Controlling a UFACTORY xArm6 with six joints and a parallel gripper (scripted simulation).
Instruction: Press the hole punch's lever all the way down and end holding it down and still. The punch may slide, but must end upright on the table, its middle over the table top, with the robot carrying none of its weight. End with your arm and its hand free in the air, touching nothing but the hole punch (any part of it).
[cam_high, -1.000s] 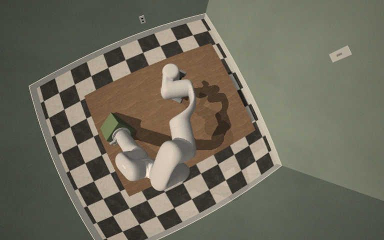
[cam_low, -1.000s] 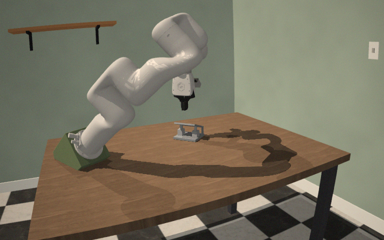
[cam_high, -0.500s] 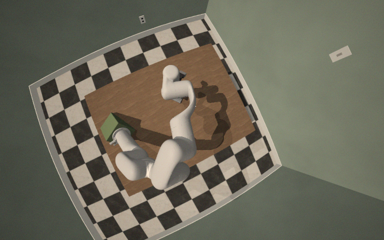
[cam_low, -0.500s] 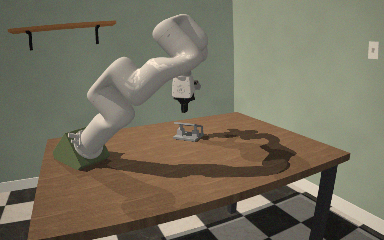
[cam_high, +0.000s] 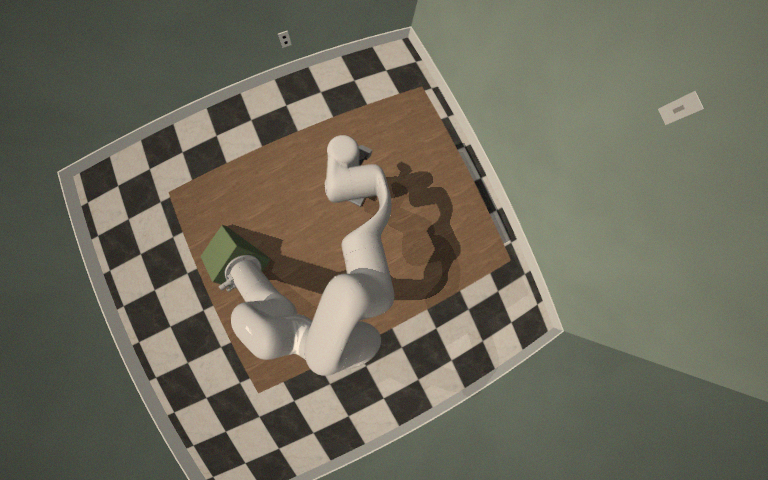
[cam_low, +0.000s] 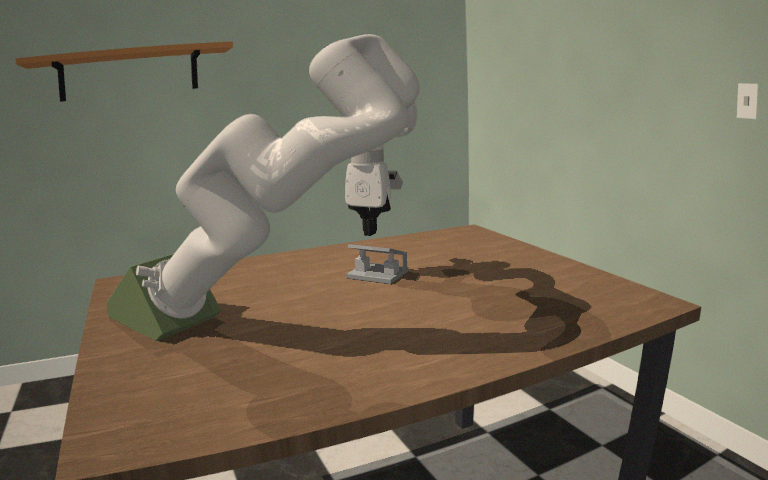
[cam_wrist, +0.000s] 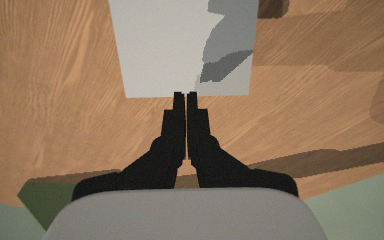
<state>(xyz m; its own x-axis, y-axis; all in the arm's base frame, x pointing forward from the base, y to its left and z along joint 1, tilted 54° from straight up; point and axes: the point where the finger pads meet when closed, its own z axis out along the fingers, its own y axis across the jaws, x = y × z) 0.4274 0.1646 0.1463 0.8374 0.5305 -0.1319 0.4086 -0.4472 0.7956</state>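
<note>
My gripper is now 90 mm above the hole punch, 40 mm short of it and 20 mm to the right of it.
</note>
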